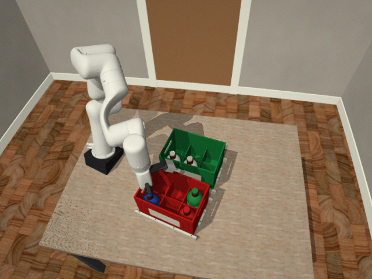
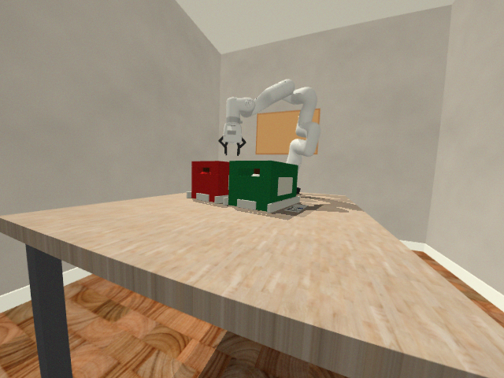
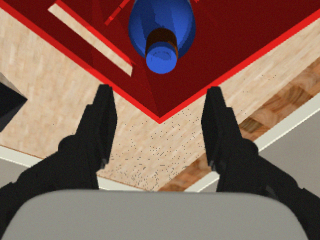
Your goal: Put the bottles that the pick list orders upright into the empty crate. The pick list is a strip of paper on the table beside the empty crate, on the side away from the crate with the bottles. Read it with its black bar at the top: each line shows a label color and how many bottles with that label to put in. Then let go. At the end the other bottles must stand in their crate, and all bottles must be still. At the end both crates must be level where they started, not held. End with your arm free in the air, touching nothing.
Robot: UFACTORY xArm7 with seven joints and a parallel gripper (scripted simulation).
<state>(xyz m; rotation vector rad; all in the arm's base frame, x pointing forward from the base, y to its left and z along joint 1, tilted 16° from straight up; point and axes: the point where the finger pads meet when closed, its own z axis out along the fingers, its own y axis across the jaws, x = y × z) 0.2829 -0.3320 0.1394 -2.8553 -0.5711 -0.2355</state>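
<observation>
The blue-labelled bottle lies 15 cm below my hand. Also, from my hand: red-labelled bottle: 16 cm ahead, 7 cm to the right, 15 cm below; red crate: 10 cm ahead, 1 cm to the left, 16 cm below; green-labelled bottle: 19 cm ahead, 2 cm to the left, 15 cm below.
</observation>
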